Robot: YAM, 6 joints.
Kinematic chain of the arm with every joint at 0, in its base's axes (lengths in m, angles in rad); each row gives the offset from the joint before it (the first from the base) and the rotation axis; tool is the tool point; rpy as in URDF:
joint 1: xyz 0 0 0.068 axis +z
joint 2: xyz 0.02 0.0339 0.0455 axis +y
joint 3: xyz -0.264 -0.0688 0 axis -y
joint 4: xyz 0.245 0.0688 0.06 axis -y
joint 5: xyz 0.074 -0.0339 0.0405 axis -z
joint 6: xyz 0.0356 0 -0.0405 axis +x
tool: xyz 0 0 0 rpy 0 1.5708 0
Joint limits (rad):
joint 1: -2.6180..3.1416
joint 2: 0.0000..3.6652
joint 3: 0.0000..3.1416
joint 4: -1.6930..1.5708
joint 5: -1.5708..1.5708
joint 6: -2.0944..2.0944
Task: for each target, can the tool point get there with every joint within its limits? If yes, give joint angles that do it. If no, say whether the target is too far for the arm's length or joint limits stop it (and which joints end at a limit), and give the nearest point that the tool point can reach.
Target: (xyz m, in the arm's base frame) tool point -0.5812 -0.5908 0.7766
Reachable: no: too far | nearest point -0.3534 -0.3593 0.5103 | short by 0.420 m
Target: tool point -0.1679 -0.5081 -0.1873
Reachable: yes | joints -1.8504 3.3792 2.4797 -0.0621 0.6356 -0.4163
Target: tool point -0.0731 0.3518 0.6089
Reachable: yes | joints 1.7375 1.8544 2.3385 0.2915 -0.3963 -0.4643
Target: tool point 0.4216 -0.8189 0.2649
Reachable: no: too far | nearest point 0.2917 -0.5665 0.2172 | short by 0.288 m
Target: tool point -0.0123 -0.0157 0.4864
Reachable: yes | joints -1.7334 0.4060 0.9832 0.3212 0.2738 1.7195
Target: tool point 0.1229 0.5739 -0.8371
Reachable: no: too far | nearest point 0.0810 0.3782 -0.3529 | short by 0.524 m
